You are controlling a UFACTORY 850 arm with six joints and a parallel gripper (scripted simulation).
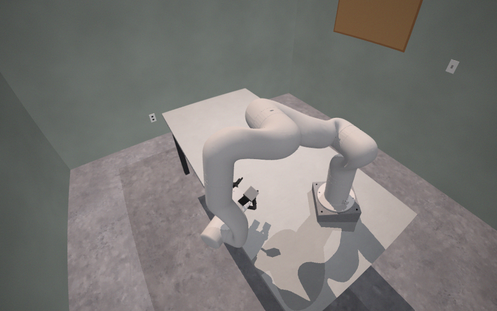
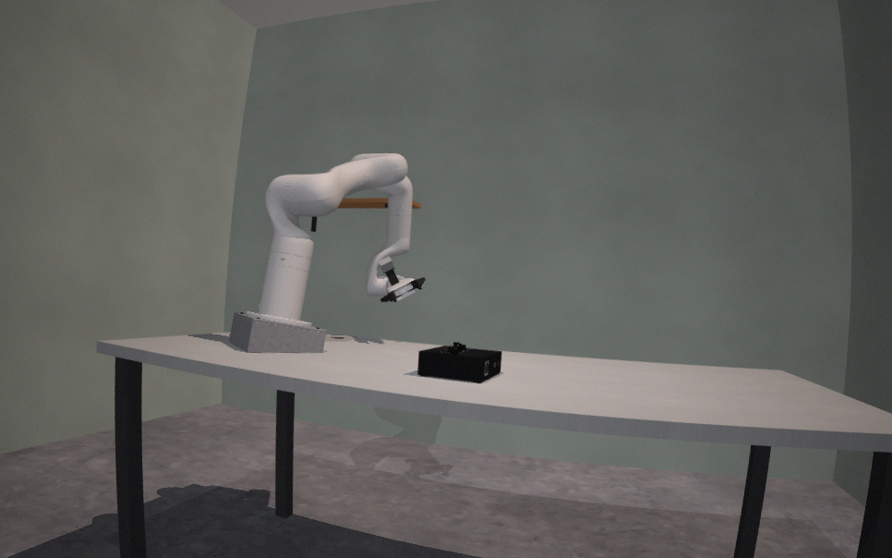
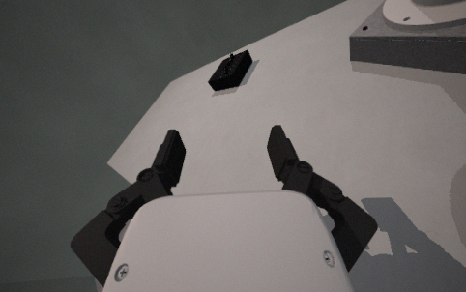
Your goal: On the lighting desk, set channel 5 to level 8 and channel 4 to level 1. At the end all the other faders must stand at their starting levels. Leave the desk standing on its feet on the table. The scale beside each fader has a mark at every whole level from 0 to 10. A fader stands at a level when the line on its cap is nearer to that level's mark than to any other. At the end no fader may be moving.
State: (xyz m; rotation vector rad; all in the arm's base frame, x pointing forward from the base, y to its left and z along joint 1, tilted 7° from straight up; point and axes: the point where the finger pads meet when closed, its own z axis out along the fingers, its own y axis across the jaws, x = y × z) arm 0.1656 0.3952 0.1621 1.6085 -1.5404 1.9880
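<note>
My gripper is now 38 cm short of the channel 4 fader cap, 41 cm to the left of it and 12 cm above it. Also, from my hand: channel 1 fader cap 34 cm ahead, 34 cm to the right, 12 cm below; channel 5 fader cap 37 cm ahead, 43 cm to the right, 12 cm below.
</note>
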